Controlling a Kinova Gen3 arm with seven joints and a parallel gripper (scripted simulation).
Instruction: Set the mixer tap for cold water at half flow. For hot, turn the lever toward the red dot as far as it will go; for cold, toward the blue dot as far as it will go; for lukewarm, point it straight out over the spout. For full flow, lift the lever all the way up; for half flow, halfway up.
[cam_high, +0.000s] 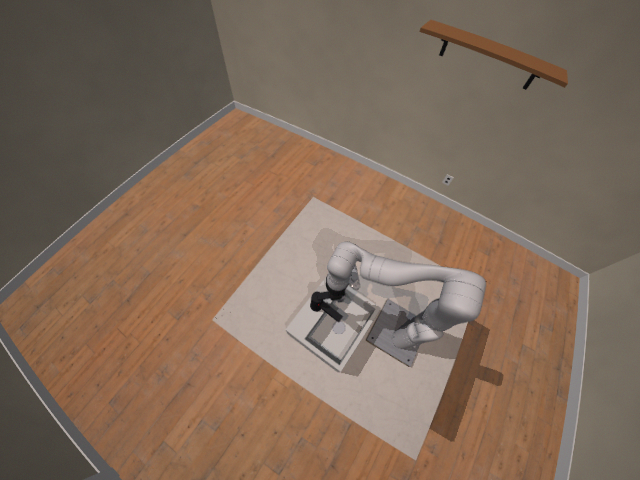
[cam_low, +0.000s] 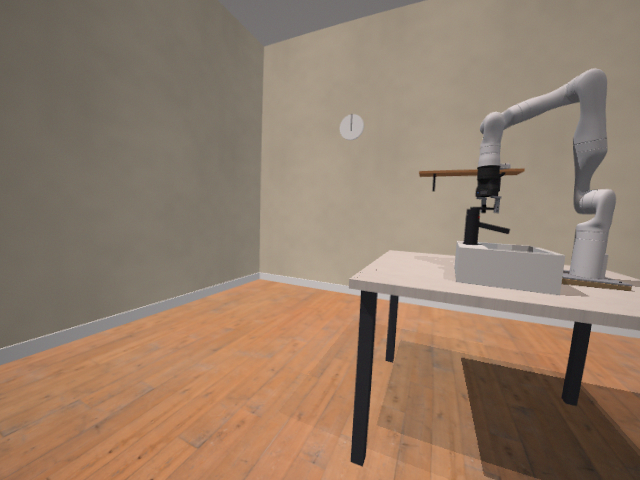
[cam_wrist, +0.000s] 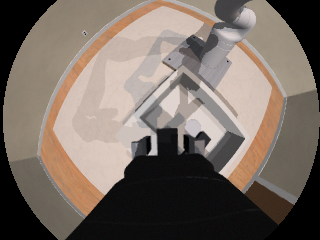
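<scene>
Now: the lever 20 mm ahead of my hand and 20 mm to the left of it. From my hand the other things lie so: white sink basin (50 mm behind, 60 mm to the left, 230 mm below).
</scene>
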